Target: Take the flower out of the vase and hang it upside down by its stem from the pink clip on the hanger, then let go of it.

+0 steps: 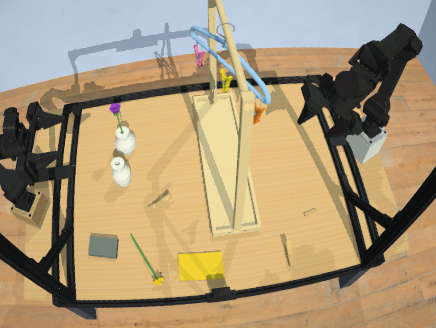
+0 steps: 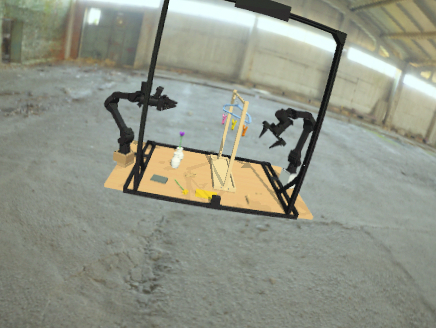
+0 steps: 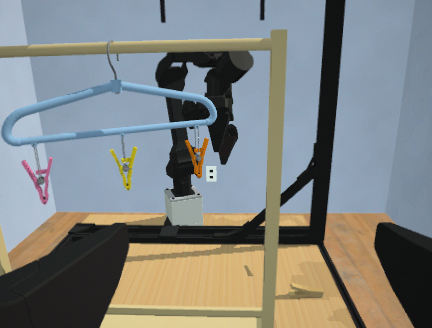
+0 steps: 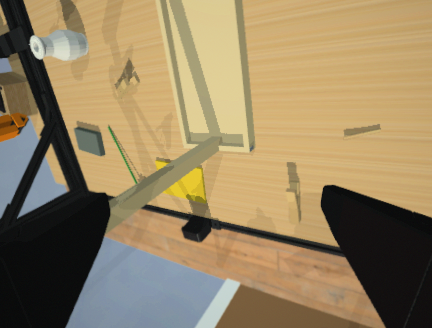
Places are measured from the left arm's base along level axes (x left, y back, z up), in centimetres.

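Pixels of known places: left gripper, fingertip midpoint: [image 1: 62,134] [image 2: 176,104] [image 3: 250,234]; right gripper, fingertip midpoint: [image 1: 312,130] [image 2: 264,143] [image 3: 220,158] [image 4: 217,199]; left arm's base at its link origin: [image 1: 25,201] [image 2: 124,151]; right arm's base at its link origin: [image 1: 370,128] [image 2: 291,171] [image 3: 182,192].
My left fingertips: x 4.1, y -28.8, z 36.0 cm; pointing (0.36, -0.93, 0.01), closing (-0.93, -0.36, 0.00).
Observation:
For each thing: its top centre in the pictures, then the offset to it from my left fingertips. "*": a spot on its surface instead.
- purple flower at its top centre: [image 1: 114,107] [image 2: 182,132] dx +27.4, dy +3.9, dz -23.6 cm
- rear white vase at its top centre: [image 1: 122,131] dx +26.9, dy +3.5, dz -34.5 cm
- pink clip at its top centre: [image 3: 31,143] [image 1: 197,41] [image 2: 225,111] dx +37.5, dy -19.0, dz -3.9 cm
- blue hanger at a spot on its surface: [image 3: 165,93] * dx +23.8, dy -32.7, dz +1.9 cm
- wooden rack at its top centre: [image 3: 105,34] [image 1: 225,18] dx +29.9, dy -27.6, dz +10.4 cm
- yellow clip at its top centre: [image 3: 119,134] [image 1: 224,65] dx +29.3, dy -27.7, dz -3.7 cm
- orange clip at its top centre: [image 3: 194,126] [image 1: 257,95] dx +21.1, dy -36.5, dz -3.6 cm
- second vase at its top centre: [image 4: 36,47] [image 1: 117,163] [image 2: 177,153] dx +15.5, dy +0.5, dz -33.9 cm
- grey block at its top centre: [image 1: 102,246] [image 4: 86,142] [image 2: 159,177] dx -7.9, dy -0.4, dz -42.2 cm
- yellow flower at a spot on its surface: [image 1: 157,281] * dx -13.8, dy -19.3, dz -40.9 cm
- yellow pad at its top centre: [image 4: 179,181] [image 1: 200,266] [image 2: 206,194] dx -5.6, dy -29.1, dz -43.1 cm
The purple flower [image 1: 115,108] [image 2: 182,134] stands head up, its green stem in the mouth of the rear white vase [image 1: 125,141]. The pink clip [image 1: 199,55] [image 2: 224,119] [image 3: 42,181] hangs empty from one end of the blue hanger [image 1: 268,95] [image 3: 165,93], its jaws pointing down. My left gripper [image 1: 60,138] [image 2: 174,105] [image 3: 250,234] is open and empty, high at the left edge of the table, facing the hanger. My right gripper [image 1: 316,132] [image 2: 266,141] [image 4: 217,199] is open and empty, raised near the right edge, away from the flower.
A wooden rack [image 1: 243,165] [image 3: 277,150] bears the hanger, with a yellow clip [image 1: 226,81] [image 3: 126,168] and an orange clip [image 1: 258,113] [image 3: 198,158]. A second vase [image 1: 121,172], grey block [image 1: 103,246], yellow flower [image 1: 157,281] and yellow pad [image 1: 201,266] are on the table.

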